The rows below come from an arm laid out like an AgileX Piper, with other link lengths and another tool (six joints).
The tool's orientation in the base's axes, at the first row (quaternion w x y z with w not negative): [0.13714 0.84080 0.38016 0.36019]
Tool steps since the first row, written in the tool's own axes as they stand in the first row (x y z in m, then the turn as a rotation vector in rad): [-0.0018 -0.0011 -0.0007 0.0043 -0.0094 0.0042]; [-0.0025 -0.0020 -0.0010 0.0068 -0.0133 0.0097]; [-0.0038 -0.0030 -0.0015 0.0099 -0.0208 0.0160]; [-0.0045 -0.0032 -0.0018 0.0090 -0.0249 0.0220]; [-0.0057 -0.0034 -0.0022 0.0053 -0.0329 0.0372]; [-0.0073 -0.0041 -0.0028 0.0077 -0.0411 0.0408]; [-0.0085 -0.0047 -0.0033 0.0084 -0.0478 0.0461]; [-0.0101 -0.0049 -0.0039 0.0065 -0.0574 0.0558]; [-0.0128 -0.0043 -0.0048 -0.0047 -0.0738 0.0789]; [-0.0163 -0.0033 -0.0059 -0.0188 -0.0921 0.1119]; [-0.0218 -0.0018 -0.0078 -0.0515 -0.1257 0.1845]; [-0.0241 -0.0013 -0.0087 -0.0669 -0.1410 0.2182]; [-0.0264 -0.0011 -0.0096 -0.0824 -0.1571 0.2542]
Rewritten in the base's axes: [-0.0019 -0.0006 -0.0010 -0.0002 0.0097 -0.0055]; [-0.0029 -0.0005 -0.0016 0.0028 0.0144 -0.0101]; [-0.0044 -0.0008 -0.0024 0.0046 0.0220 -0.0168]; [-0.0050 -0.0012 -0.0026 0.0062 0.0244 -0.0235]; [-0.0060 -0.0020 -0.0030 0.0110 0.0277 -0.0401]; [-0.0075 -0.0027 -0.0038 0.0102 0.0351 -0.0456]; [-0.0087 -0.0033 -0.0043 0.0107 0.0404 -0.0523]; [-0.0100 -0.0043 -0.0048 0.0115 0.0459 -0.0649]; [-0.0115 -0.0068 -0.0052 0.0140 0.0496 -0.0950]; [-0.0133 -0.0101 -0.0057 0.0212 0.0530 -0.1345]; [-0.0164 -0.0152 -0.0064 0.0398 0.0546 -0.2189]; [-0.0178 -0.0173 -0.0066 0.0485 0.0550 -0.2581]; [-0.0193 -0.0192 -0.0070 0.0584 0.0560 -0.2992]
